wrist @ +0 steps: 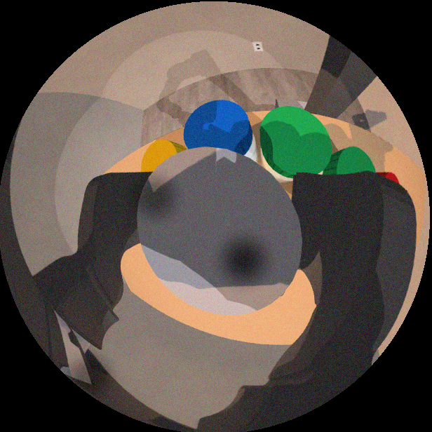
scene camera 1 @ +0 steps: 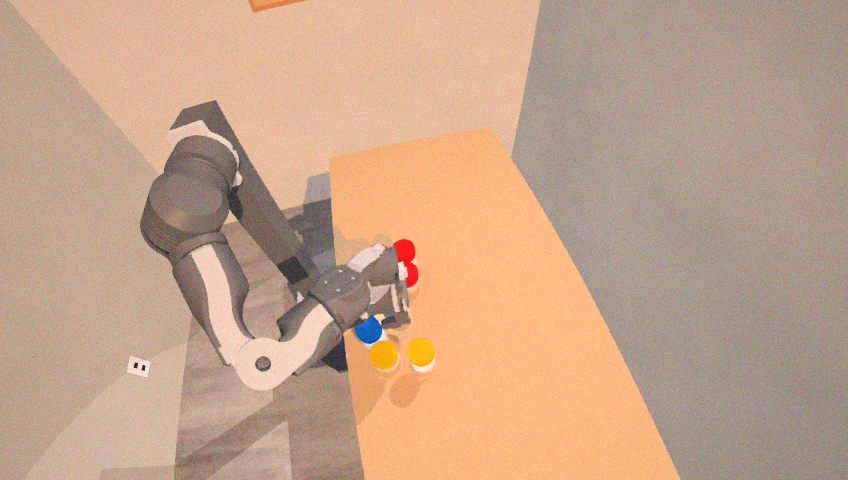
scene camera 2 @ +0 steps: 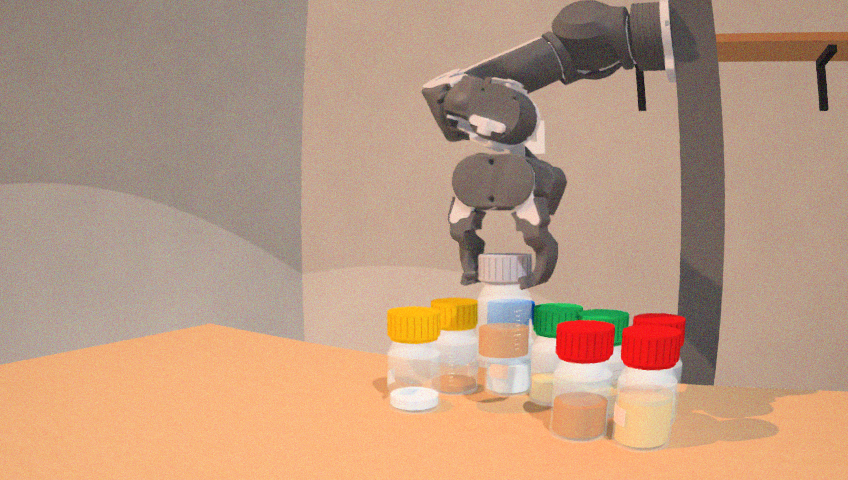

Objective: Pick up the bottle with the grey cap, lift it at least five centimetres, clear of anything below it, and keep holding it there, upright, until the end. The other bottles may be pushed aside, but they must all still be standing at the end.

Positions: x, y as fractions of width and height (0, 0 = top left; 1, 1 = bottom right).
Scene:
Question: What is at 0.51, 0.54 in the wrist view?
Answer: A grey-capped bottle.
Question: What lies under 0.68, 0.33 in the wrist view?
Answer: A green-capped bottle.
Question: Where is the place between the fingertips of my gripper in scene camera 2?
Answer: At 0.59, 0.59

